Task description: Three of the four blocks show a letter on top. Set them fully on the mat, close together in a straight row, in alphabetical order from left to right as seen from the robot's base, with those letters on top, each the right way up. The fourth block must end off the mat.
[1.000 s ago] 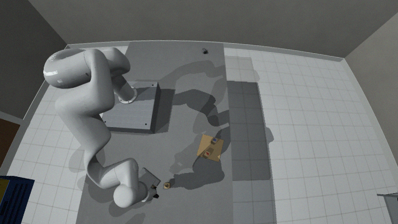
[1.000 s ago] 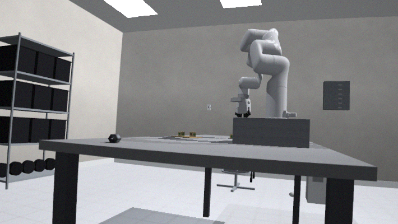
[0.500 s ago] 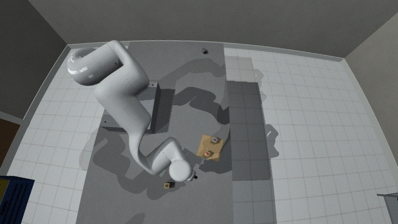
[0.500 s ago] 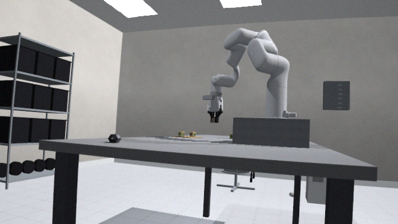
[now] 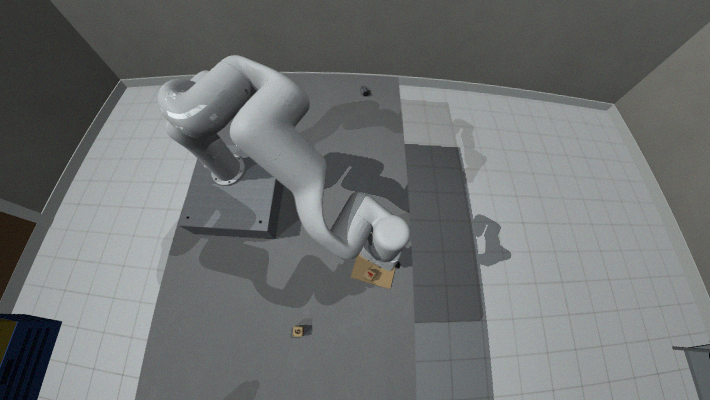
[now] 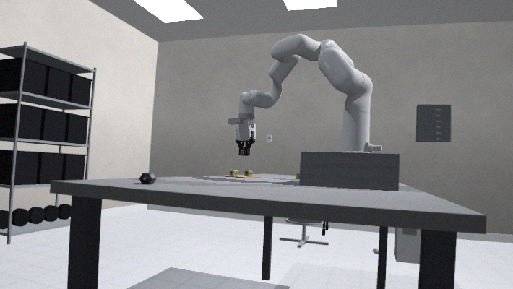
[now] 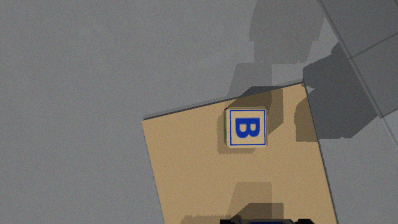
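My hand is 120 mm above the tan mat, 10 mm to the right of it and 10 mm short of it. The rest, counted from my hand: black faceted object 820 mm to the left, 180 mm behind, 110 mm below.
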